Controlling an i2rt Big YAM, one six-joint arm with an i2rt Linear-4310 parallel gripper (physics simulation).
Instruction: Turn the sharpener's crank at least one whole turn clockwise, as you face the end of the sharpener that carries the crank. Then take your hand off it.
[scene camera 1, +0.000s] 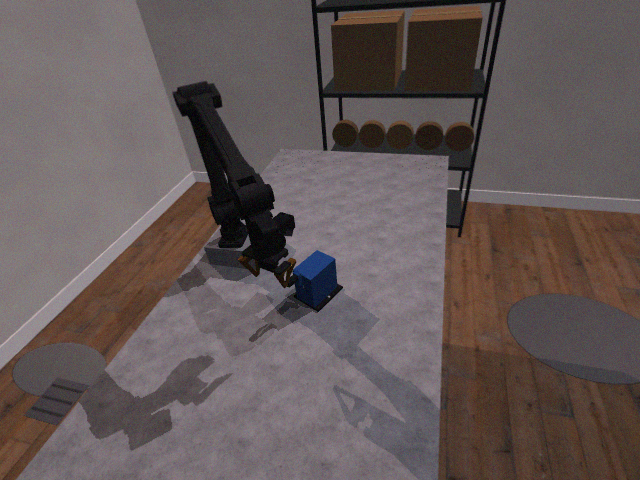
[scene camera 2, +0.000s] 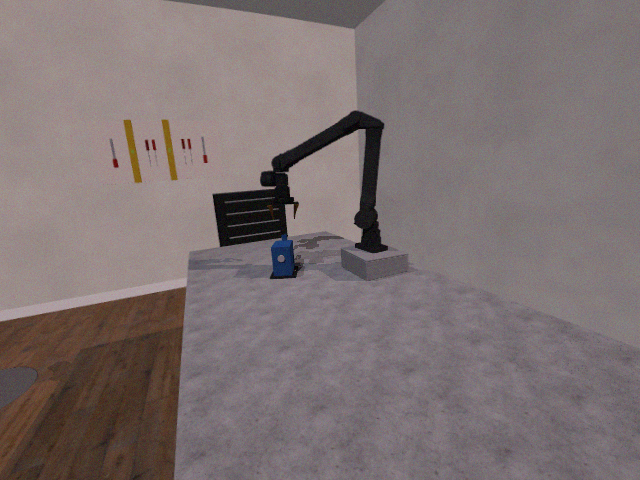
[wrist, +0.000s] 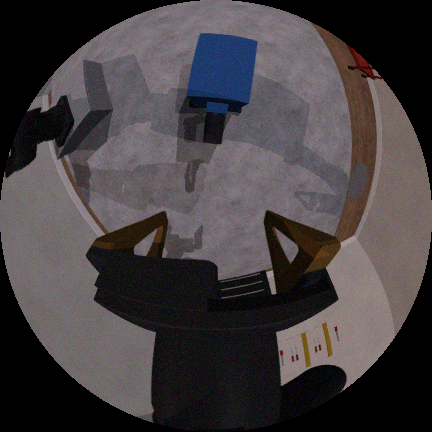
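Seen in the pictures: gripper, fingertip midpoint: (scene camera 1: 271, 281) (scene camera 2: 284, 219) (wrist: 215, 215); arm's base, link origin: (scene camera 1: 235, 237) (scene camera 2: 370, 248) (wrist: 62, 119).
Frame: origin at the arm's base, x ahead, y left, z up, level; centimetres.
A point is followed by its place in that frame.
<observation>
The blue sharpener (scene camera 1: 316, 281) @(x 33.1, y -23.6, z 2.4 cm) (scene camera 2: 282, 248) @(x 34.3, y -13.4, z 4.1 cm) (wrist: 223, 69) @(x 31.2, y -20.0, z 4.7 cm) stands upright on a dark base plate (scene camera 1: 333, 293) @(x 37.1, y -19.1, z -7.3 cm) on the table. A pale round spot shows on its end in scene view 2. The crank is on the opposite end: its blue arm (scene camera 2: 284, 237) (wrist: 217, 107) points up, with the tip above the body, and its black knob (scene camera 1: 292, 280) @(x 27.0, y -27.5, z 6.4 cm) (wrist: 214, 128) @(x 26.6, y -27.0, z 6.7 cm) sticks outward. In scene view 1 a finger partly hides the knob. My gripper (scene camera 1: 271, 280) @(x 23.2, y -33.7, z 12.1 cm) (scene camera 2: 283, 218) @(x 23.2, y -33.7, z 12.1 cm) (wrist: 215, 215) @(x 23.2, y -33.7, z 12.1 cm) is wide open and empty, pointing down. It hangs higher than the sharpener, out beyond the crank end, apart from the knob.
The arm's grey base block (scene camera 1: 222, 255) @(x -3.3, y -6.7, z -2.8 cm) (scene camera 2: 356, 262) @(x 11.5, y 4.1, z -2.6 cm) (wrist: 98, 86) @(x 10.8, y -0.7, z -4.7 cm) stands on the table beside the sharpener. A shelf rack (scene camera 1: 317, 56) with boxes stands past the table's far end. A black slatted panel (scene camera 2: 221, 217) and wall tools show behind the table in scene view 2.
</observation>
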